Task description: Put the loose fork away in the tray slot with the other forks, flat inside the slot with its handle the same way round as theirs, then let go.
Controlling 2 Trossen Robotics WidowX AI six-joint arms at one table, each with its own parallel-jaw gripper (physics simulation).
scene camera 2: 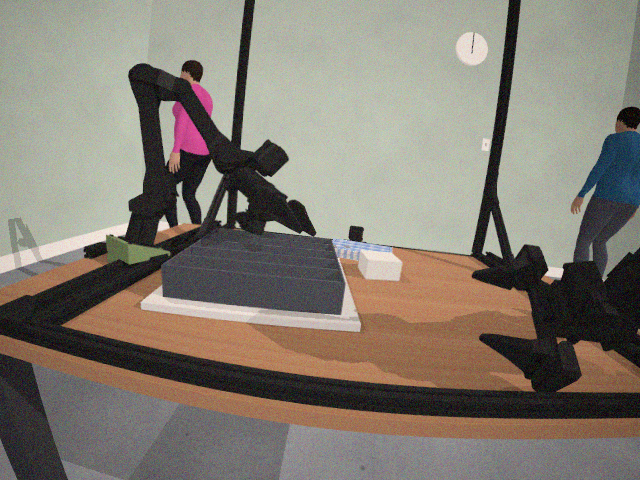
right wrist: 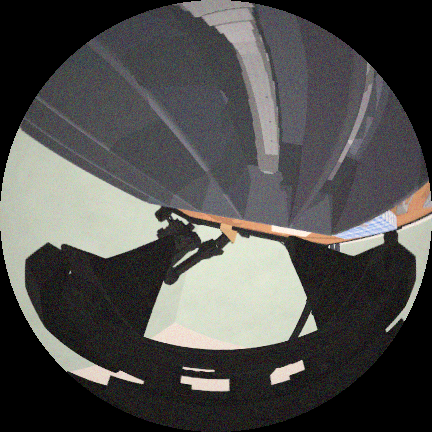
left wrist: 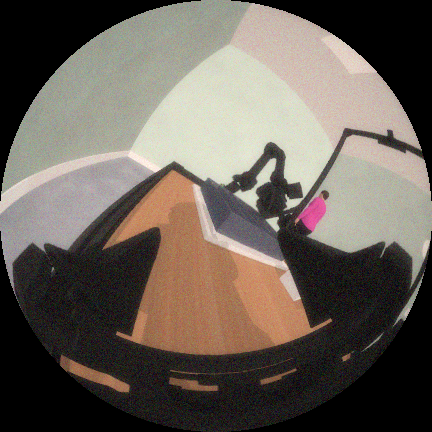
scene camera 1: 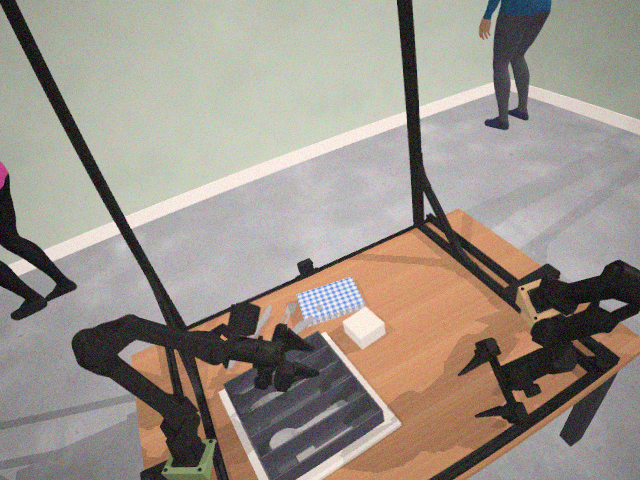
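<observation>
The loose fork appears to lie among loose cutlery behind the tray, left of the checked cloth; the right arm hides part of that cutlery. The dark grey slotted tray holds cutlery. A fork head seems to show in a middle slot, and a long grey handle lies in a slot in the right wrist view. My right gripper is open and empty, low over the tray's back part. My left gripper is open and empty, right of the tray.
The tray stands on a white board. A white block stands behind it, beside the blue checked cloth. A loose knife lies left of the fork. Black frame posts rise at the table's back.
</observation>
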